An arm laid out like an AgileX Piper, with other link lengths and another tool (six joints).
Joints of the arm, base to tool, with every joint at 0 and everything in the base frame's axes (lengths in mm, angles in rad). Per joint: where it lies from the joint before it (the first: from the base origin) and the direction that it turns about. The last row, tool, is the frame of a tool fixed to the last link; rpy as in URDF.
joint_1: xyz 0.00 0.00 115.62 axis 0 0 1
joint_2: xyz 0.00 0.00 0.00 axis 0 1 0
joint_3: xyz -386.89 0.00 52.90 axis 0 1 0
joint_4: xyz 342.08 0.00 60.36 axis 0.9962 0 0.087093
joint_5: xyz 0.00 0.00 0.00 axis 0 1 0
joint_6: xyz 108.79 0.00 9.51 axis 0.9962 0 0.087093
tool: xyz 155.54 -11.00 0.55 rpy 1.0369 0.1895 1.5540
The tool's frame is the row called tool.
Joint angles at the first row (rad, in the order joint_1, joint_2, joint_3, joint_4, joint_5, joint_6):
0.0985, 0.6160, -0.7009, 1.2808, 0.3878, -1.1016
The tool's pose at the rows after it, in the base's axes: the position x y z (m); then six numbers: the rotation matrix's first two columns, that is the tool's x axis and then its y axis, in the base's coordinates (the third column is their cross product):
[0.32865 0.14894 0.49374 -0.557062 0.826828 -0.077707 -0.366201 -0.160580 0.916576]
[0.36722 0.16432 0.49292 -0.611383 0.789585 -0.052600 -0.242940 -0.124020 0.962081]
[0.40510 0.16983 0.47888 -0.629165 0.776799 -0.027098 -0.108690 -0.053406 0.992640]
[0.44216 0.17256 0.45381 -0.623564 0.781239 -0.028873 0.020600 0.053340 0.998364]
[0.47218 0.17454 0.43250 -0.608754 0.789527 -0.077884 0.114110 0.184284 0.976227]
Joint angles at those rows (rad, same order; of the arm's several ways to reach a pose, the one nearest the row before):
0.0985, 0.8019, -0.8838, 1.1907, 0.5324, -1.0459
0.0998, 0.9606, -1.0471, 1.0213, 0.6480, -0.8845
0.1147, 1.1061, -1.2004, 0.8270, 0.7482, -0.7082
0.1594, 1.2463, -1.3420, 0.6063, 0.8313, -0.5326
0.2255, 1.3679, -1.4783, 0.3751, 0.9143, -0.3745

